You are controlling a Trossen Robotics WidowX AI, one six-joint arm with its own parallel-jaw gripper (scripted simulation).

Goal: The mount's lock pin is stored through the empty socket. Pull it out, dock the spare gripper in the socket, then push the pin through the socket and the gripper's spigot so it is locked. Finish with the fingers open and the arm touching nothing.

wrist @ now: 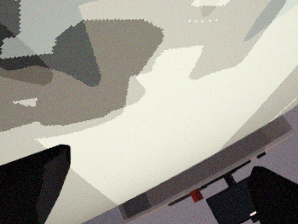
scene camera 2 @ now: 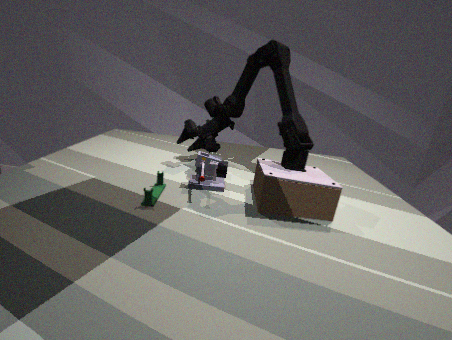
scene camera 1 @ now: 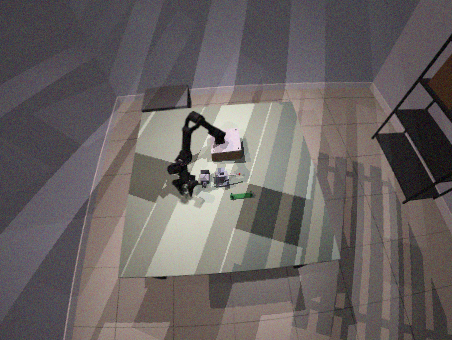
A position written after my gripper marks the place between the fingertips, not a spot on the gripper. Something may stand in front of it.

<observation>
My gripper (scene camera 2: 182, 147) is open and holds nothing. Further things: a socket (scene camera 2: 210, 183).
My gripper also shows in the wrist view (wrist: 163, 166).
</observation>
